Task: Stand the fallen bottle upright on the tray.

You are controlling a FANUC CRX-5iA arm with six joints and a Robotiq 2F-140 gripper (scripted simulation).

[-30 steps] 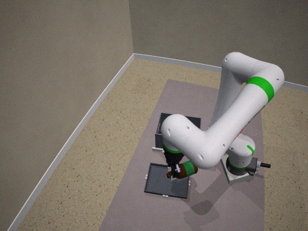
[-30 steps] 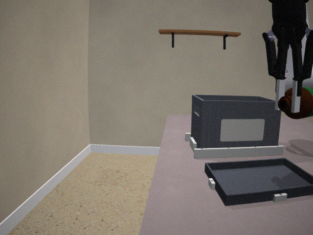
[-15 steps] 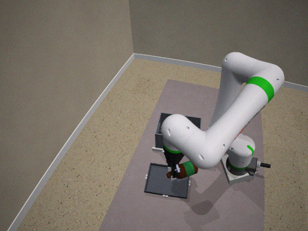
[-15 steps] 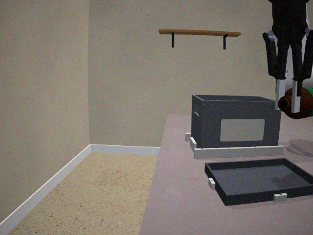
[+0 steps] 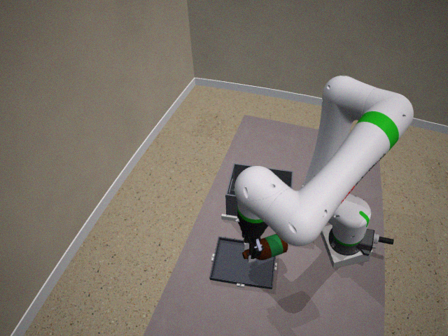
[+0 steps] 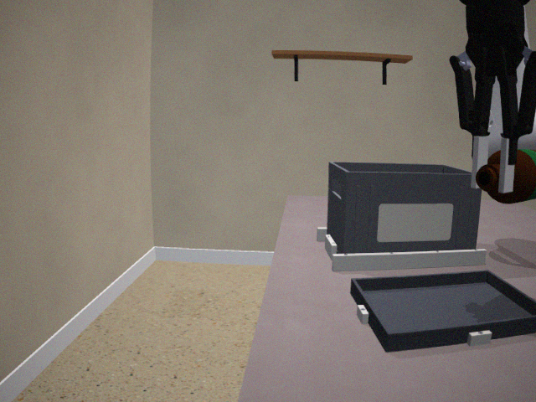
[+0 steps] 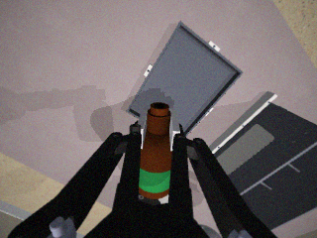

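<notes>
My hand is 4 cm past the bottle, 4 cm to the left of it and 2 cm above it. Round my hand: tray 3 cm ahead, 4 cm to the right, 21 cm below; crate 7 cm ahead, 34 cm to the right, 14 cm below.
</notes>
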